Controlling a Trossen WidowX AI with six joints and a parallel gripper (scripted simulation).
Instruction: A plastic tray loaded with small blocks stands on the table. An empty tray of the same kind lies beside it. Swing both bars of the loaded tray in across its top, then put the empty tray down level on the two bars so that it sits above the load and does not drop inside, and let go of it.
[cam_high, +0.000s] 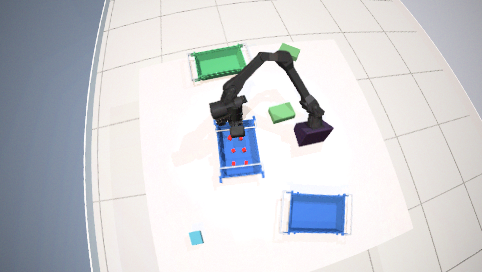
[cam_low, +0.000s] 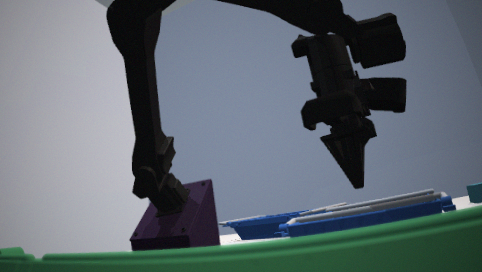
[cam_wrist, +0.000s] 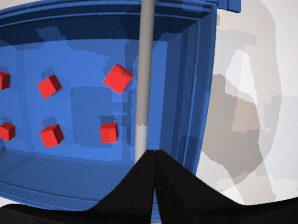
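Right now my gripper tip is 25 cm past the blue tray, 50 cm to the right of it and 5 cm above it. From my gripper tip the other things lie so: cyan block: 30 cm ahead, 45 cm to the left, 7 cm below.
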